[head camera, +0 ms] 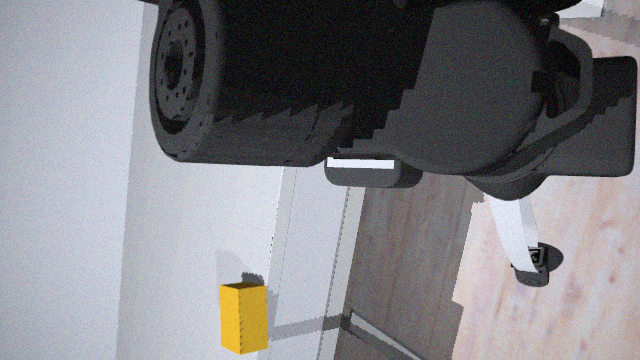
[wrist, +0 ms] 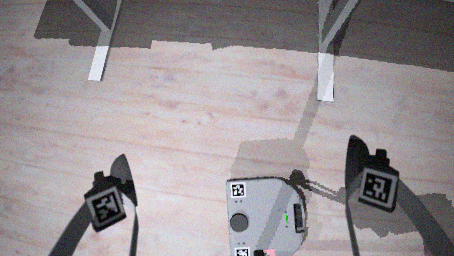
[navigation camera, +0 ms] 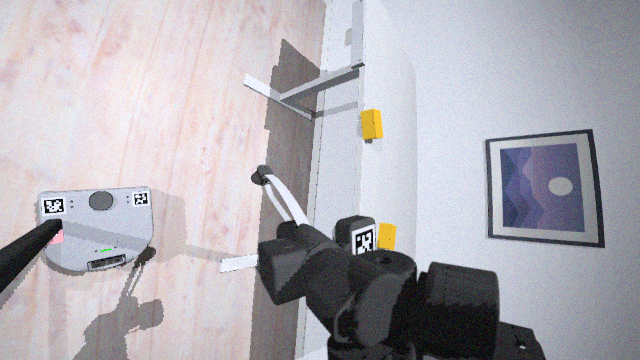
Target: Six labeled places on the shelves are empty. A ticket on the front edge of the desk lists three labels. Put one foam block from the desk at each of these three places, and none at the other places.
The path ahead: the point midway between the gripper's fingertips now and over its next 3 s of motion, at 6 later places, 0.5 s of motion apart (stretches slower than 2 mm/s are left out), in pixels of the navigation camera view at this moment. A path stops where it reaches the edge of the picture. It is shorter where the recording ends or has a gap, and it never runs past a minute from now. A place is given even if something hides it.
My gripper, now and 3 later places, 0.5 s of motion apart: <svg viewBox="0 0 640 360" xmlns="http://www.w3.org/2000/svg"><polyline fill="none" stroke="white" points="263,222 302,195 307,107 191,50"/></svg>
